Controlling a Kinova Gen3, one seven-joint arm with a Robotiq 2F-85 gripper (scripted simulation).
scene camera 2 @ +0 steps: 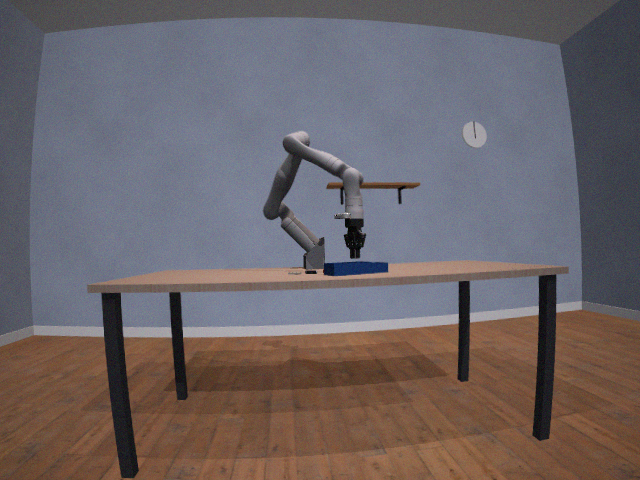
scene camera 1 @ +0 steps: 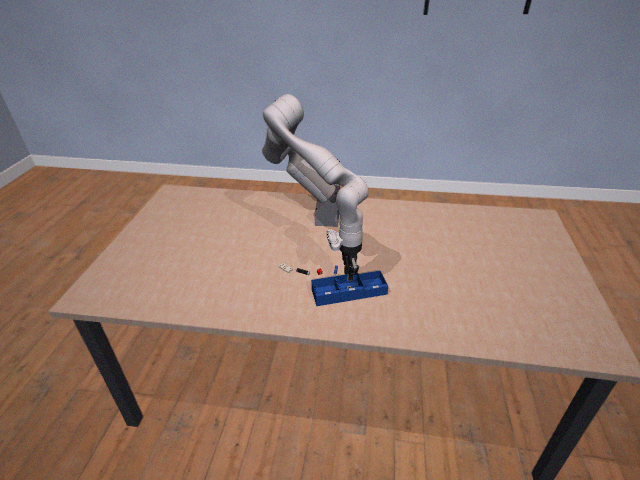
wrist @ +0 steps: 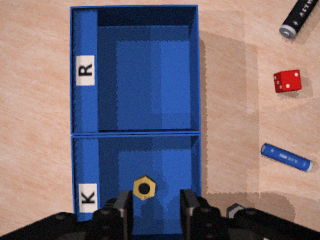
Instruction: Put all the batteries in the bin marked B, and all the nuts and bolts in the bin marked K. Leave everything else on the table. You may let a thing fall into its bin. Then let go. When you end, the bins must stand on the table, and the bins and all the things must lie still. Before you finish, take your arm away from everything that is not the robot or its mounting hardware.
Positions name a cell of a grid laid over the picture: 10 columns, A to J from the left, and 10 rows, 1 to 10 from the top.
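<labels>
There's a bin that shows in the wrist view (E4), and you get the bin as well in scene camera 1 (F7) and scene camera 2 (F6).
</labels>
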